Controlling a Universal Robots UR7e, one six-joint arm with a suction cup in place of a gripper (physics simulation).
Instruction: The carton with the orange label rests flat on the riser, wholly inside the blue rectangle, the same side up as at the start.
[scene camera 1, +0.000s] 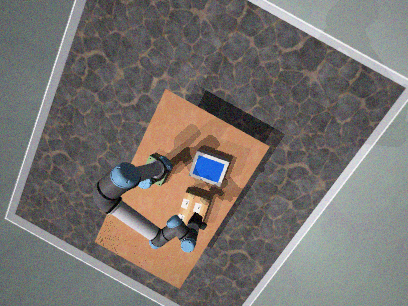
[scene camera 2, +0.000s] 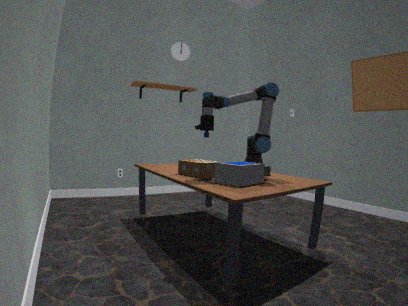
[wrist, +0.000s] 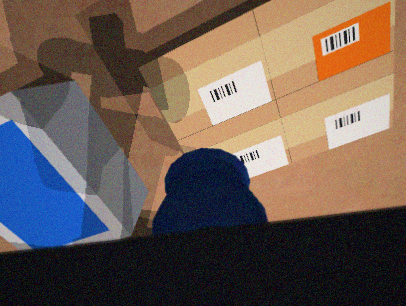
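The carton with the orange label is the upper right one of a block of cartons in the wrist view, label face up, seams touching its neighbours. In scene camera 1 its orange label does not show, with the arm over that part of the block. The grey riser stands beside the block, with the blue rectangle on its top and no carton on it. My gripper, a dark blue suction cup, hangs well above the cartons, off and holding nothing.
Three cartons with white labels, one at upper left, one at lower left and one at lower right, adjoin the orange-labelled one. The wooden table bears everything. A wall shelf is behind.
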